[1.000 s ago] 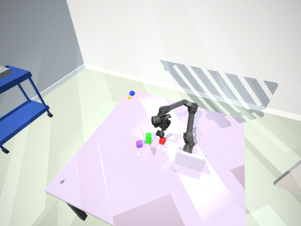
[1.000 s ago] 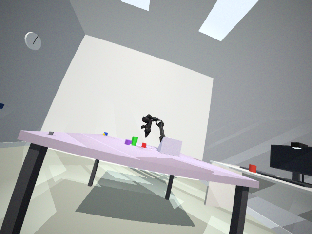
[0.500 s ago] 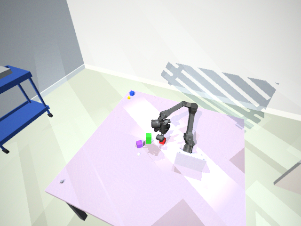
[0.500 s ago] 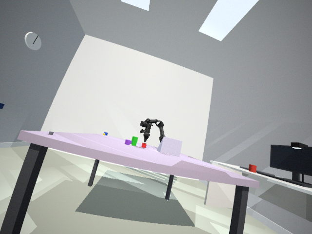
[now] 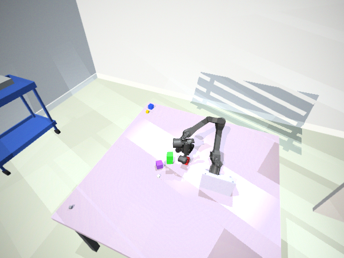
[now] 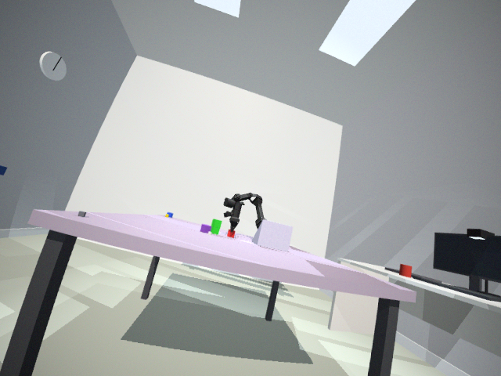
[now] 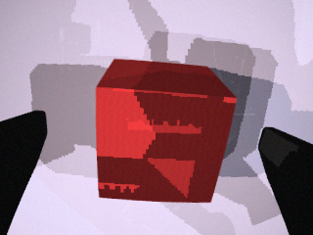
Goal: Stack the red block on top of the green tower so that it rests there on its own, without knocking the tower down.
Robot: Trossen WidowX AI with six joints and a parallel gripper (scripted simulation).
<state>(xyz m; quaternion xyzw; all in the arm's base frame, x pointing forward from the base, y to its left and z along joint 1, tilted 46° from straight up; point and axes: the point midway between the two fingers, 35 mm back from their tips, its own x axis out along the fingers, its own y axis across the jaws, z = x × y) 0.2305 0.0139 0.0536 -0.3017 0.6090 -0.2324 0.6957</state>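
The red block lies 10 mm below my gripper tip. Also, from my gripper tip: small white cube (210 mm to the left, 120 mm ahead, 20 mm below); purple block (160 mm ahead, 130 mm to the left, 10 mm below); blue block (600 mm ahead, 450 mm to the right, 10 mm below).
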